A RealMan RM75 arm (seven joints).
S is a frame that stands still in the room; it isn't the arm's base.
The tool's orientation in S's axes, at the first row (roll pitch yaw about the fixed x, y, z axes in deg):
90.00, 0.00, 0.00
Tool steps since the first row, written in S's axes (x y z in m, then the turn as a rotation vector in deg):
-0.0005, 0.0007, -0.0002, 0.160, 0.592, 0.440
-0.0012, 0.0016, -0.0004, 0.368, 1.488, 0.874
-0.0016, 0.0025, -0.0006, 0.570, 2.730, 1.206
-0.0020, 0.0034, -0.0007, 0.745, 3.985, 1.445
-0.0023, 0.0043, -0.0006, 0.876, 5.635, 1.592
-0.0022, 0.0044, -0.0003, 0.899, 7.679, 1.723
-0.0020, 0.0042, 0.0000, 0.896, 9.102, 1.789
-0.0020, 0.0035, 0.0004, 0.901, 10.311, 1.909
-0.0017, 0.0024, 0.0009, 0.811, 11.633, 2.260
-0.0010, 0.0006, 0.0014, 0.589, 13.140, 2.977
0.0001, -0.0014, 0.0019, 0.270, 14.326, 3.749
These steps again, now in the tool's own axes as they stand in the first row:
-0.0005, -0.0002, -0.0007, 0.160, 0.440, -0.592
-0.0012, -0.0004, -0.0016, 0.368, 0.874, -1.488
-0.0016, -0.0006, -0.0025, 0.570, 1.206, -2.730
-0.0020, -0.0007, -0.0034, 0.745, 1.445, -3.985
-0.0023, -0.0006, -0.0043, 0.876, 1.592, -5.635
-0.0022, -0.0003, -0.0044, 0.899, 1.723, -7.679
-0.0020, 0.0000, -0.0042, 0.896, 1.789, -9.102
-0.0020, 0.0004, -0.0035, 0.901, 1.909, -10.311
-0.0017, 0.0009, -0.0024, 0.811, 2.260, -11.633
-0.0010, 0.0014, -0.0006, 0.589, 2.977, -13.140
0.0001, 0.0019, 0.0014, 0.270, 3.749, -14.326

